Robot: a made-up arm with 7 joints.
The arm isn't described. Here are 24 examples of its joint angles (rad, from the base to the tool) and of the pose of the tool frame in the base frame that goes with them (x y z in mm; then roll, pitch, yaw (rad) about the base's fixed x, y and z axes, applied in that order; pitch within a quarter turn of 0, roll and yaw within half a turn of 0).
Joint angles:
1: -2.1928 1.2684 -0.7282 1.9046 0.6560 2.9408 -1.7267
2: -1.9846 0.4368 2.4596 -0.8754 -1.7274 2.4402 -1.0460
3: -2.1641 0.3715 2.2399 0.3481 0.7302 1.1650 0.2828
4: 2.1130 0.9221 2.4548 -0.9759 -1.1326 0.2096 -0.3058
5: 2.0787 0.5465 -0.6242 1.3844 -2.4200 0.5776 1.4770
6: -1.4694 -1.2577 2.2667 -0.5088 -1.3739 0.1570 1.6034
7: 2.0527 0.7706 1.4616 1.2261 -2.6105 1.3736 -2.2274
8: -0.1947 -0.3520 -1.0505 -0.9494 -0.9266 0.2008 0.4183
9: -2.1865 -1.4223 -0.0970 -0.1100 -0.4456 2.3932 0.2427
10: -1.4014 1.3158 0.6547 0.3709 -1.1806 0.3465 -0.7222
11: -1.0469 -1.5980 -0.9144 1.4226 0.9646 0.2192 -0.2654
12: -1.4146 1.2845 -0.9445 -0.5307 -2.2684 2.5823 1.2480
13: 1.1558 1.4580 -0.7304 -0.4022 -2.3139 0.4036 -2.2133
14: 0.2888 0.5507 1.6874 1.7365 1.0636 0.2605 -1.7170
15: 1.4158 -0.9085 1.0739 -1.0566 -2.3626 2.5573 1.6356
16: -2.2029 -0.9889 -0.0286 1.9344 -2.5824 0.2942 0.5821
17: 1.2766 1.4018 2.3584 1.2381 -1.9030 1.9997 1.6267
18: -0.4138 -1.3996 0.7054 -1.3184 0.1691 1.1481 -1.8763
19: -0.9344 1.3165 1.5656 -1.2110 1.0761 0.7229 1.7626
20: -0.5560 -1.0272 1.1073 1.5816 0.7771 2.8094 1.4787
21: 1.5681 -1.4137 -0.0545 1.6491 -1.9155 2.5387 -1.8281
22: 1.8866 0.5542 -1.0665 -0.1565 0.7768 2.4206 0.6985
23: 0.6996 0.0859 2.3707 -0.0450 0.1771 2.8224 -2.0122
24: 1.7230 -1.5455 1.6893 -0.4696 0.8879 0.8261 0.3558
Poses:
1: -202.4 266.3 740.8 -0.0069 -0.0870 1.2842
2: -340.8 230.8 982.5 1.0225 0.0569 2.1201
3: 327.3 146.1 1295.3 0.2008 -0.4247 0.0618
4: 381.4 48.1 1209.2 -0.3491 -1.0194 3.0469
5: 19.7 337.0 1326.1 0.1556 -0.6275 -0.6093
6: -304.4 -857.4 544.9 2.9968 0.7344 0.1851
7: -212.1 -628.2 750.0 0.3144 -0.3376 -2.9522
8: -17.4 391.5 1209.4 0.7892 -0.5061 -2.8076
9: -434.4 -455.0 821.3 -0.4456 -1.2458 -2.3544
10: -141.6 862.2 855.3 0.6562 -0.9474 2.4377
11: -361.3 -541.3 160.2 -2.6379 0.7420 2.3724
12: 141.5 505.5 790.6 0.9832 -0.5432 0.9401
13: -597.9 -595.3 528.4 -1.9131 0.8645 -1.4338
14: -272.5 474.9 591.1 -1.1574 0.6971 2.7089
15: 128.0 121.5 1094.4 0.8619 -1.2014 0.0371
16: -238.1 -523.9 142.4 -2.9645 -0.0587 -2.2718
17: -215.2 -594.4 209.3 -1.7175 0.5604 -2.6886
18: 147.0 -533.7 905.3 -0.5517 -1.1890 -1.8656
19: -779.3 210.0 778.2 0.0296 0.6927 2.2211
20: 359.9 -34.3 487.4 2.4054 0.6276 -0.1236
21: -150.9 530.5 260.0 -2.2528 0.2646 -2.5144
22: 239.6 -334.7 1029.4 -3.0824 -0.1951 -1.0595
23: -28.3 46.6 1179.3 0.7341 0.0351 -0.2552
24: 16.6 933.4 458.2 2.1397 -0.2131 2.0898
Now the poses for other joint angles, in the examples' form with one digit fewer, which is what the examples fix.
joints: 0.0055 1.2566 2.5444 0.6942 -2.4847 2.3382 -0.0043
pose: -665 -134 384 -2.719 0.950 -2.483
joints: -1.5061 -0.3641 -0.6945 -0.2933 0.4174 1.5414 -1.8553
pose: -82 -114 1324 1.877 -0.976 0.352
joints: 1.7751 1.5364 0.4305 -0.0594 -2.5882 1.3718 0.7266
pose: -96 -821 477 1.162 0.622 -1.311
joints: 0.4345 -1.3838 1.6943 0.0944 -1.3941 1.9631 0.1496
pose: 696 141 864 0.254 -0.447 -0.164
